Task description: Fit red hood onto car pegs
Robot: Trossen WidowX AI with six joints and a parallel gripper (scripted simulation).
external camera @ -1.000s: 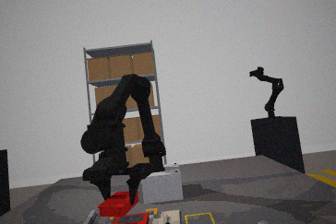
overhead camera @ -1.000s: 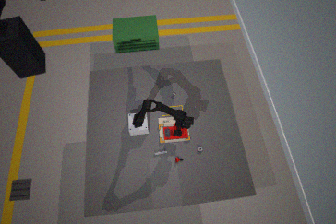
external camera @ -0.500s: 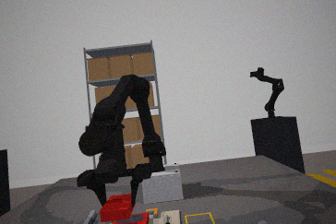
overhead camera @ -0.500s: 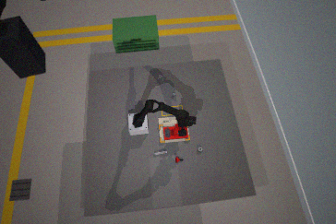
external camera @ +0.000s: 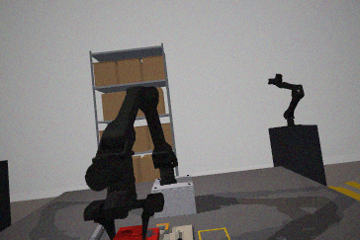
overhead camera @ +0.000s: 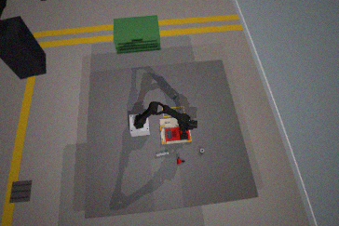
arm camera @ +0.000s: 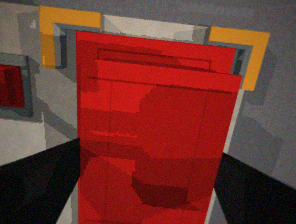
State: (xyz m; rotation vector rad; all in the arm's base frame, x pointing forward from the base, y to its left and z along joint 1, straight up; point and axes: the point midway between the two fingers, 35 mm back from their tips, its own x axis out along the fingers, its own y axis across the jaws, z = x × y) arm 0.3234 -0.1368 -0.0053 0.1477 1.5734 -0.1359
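Right now the red hood is 10 mm above my gripper tip. Round my gripper tip: grey wheel: 180 mm to the right, 110 mm ahead, 50 mm below; then grey engine block: 40 mm below, 10 mm to the left.
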